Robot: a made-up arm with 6 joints. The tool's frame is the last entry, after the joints. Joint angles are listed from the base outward. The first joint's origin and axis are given. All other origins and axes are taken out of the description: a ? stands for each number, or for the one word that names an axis. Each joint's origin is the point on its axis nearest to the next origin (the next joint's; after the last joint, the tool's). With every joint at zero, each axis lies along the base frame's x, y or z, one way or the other. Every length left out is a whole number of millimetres.
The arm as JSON. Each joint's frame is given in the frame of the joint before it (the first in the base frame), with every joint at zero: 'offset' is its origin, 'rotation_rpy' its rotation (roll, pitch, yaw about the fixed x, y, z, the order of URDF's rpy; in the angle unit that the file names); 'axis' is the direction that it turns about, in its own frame. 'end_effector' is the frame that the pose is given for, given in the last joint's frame.
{
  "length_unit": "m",
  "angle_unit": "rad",
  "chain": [
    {
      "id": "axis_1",
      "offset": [
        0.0,
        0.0,
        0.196
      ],
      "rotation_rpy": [
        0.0,
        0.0,
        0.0
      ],
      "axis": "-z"
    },
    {
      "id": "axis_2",
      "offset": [
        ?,
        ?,
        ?
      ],
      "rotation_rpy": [
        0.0,
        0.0,
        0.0
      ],
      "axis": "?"
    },
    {
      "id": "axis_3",
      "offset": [
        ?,
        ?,
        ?
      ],
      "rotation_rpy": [
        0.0,
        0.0,
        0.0
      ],
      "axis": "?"
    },
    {
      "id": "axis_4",
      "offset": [
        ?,
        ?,
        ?
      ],
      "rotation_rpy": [
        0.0,
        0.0,
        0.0
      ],
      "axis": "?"
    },
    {
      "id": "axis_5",
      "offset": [
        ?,
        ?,
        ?
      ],
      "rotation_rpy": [
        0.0,
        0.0,
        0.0
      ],
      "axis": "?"
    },
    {
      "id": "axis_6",
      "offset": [
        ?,
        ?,
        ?
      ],
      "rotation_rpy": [
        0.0,
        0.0,
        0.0
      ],
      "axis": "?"
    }
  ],
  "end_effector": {
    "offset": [
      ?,
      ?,
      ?
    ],
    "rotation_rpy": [
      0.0,
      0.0,
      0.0
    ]
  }
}
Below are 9 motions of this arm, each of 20 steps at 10 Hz.
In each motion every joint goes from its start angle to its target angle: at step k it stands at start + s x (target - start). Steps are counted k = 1, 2, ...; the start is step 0. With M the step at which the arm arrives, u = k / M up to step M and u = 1 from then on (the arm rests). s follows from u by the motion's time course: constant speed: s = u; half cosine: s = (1 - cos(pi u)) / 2; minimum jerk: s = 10 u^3 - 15 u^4 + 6 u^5.
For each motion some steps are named. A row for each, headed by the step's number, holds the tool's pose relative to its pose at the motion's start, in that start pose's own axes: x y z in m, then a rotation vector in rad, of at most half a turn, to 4 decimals.
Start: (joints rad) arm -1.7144 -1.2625 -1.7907 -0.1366 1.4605 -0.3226
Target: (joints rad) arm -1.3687 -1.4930 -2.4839 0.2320 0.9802 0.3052
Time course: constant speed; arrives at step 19
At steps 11, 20:
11: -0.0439 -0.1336 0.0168 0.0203 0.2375 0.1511
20: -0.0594 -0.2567 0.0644 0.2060 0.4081 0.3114

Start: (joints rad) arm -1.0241 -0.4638 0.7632 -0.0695 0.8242 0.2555
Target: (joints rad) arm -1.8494 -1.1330 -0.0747 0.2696 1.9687 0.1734
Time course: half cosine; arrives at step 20
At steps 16, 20:
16: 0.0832 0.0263 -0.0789 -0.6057 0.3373 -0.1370
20: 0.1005 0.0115 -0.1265 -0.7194 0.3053 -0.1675

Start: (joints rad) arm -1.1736 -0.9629 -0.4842 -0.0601 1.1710 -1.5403
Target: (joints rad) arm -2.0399 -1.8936 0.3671 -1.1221 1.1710 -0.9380
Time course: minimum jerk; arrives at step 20
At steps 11, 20:
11: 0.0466 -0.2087 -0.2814 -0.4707 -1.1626 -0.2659
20: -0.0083 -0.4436 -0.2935 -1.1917 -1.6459 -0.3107

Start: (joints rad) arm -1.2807 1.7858 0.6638 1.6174 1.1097 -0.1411
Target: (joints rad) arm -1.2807 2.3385 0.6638 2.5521 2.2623 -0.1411
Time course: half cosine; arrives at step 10
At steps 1, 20:
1: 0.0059 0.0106 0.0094 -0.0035 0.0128 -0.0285
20: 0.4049 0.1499 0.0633 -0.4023 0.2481 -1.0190

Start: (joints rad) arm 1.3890 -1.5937 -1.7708 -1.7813 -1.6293 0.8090
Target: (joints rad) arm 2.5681 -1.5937 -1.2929 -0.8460 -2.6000 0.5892
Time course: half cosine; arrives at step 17
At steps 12, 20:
12: 0.2175 0.3895 0.0478 0.5832 -0.2342 -0.2828
20: 0.2826 0.4632 -0.0425 0.6394 -0.4122 -0.2828

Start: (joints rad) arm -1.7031 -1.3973 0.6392 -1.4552 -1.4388 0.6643
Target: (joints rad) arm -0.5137 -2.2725 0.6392 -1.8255 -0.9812 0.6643
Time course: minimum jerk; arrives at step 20
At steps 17, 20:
17: 1.2559 0.0352 -0.4291 -0.7255 -0.5558 -1.4819
20: 1.2848 0.0073 -0.4327 -0.7490 -0.5761 -1.5201

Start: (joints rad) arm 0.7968 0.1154 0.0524 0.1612 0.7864 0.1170
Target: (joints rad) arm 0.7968 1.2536 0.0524 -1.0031 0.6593 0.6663
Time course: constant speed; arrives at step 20
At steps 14, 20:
14: 0.5010 0.4227 0.0084 1.0854 -1.5379 -0.3195
20: 0.6898 0.5057 0.3567 1.5332 -2.1653 -0.6326

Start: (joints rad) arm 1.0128 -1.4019 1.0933 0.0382 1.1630 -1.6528
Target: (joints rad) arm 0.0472 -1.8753 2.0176 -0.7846 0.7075 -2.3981
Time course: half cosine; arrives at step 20
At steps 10, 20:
10: 0.0989 -0.0931 -0.1276 -0.5291 -0.5963 -0.2962
20: 0.2856 -0.2073 -0.1240 -0.9799 -1.0572 -1.0952

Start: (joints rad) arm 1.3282 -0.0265 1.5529 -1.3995 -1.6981 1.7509
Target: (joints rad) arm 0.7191 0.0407 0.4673 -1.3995 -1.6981 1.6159
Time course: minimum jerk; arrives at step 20
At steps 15, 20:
15: -0.2759 -0.3940 -0.3310 -0.8216 -0.2004 0.6720
20: -0.2791 -0.4681 -0.3715 -0.9102 -0.2616 0.7361

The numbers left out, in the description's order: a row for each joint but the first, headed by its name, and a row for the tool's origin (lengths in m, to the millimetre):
axis_2: xyz 0.041 -0.102 0.0, axis -y
axis_3: xyz 0.146 0.0 -0.315, axis -x
axis_4: xyz 0.0 -0.196 -0.089, axis +y
axis_5: xyz -0.076 0.0 -0.025, axis -z
axis_6: xyz -0.094 0.219 0.0, axis -y
tool: xyz -0.362 0.0 0.018

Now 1 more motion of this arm.
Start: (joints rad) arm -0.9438 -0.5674 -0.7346 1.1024 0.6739 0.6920
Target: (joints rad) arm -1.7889 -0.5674 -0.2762 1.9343 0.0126 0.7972
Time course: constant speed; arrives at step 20
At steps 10, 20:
10: 0.0314 -0.1257 0.2172 -0.5225 0.2866 0.3865
20: 0.1199 0.0471 0.4170 -0.9666 0.6663 0.4360

